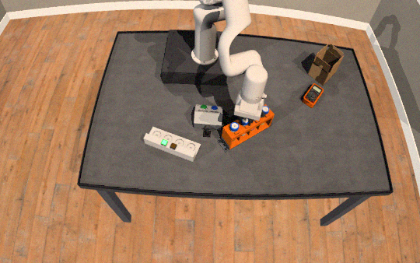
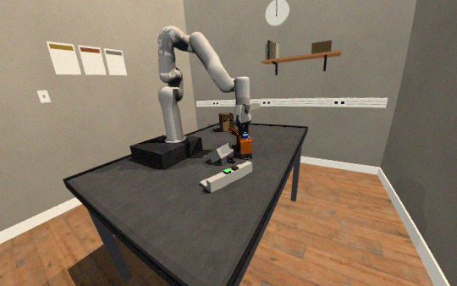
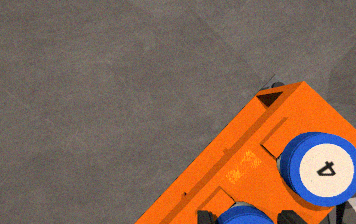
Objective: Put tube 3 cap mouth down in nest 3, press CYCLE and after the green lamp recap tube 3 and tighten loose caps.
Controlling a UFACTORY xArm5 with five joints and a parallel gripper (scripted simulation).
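Now: hand 1 cm above the cap 3. Also, from my hand: cap 2: 3 cm behind, 4 cm to the left, 1 cm below; then cap 4: 3 cm ahead, 4 cm to the right, 1 cm below; then cap 1: 6 cm behind, 8 cm to the left, 1 cm below.
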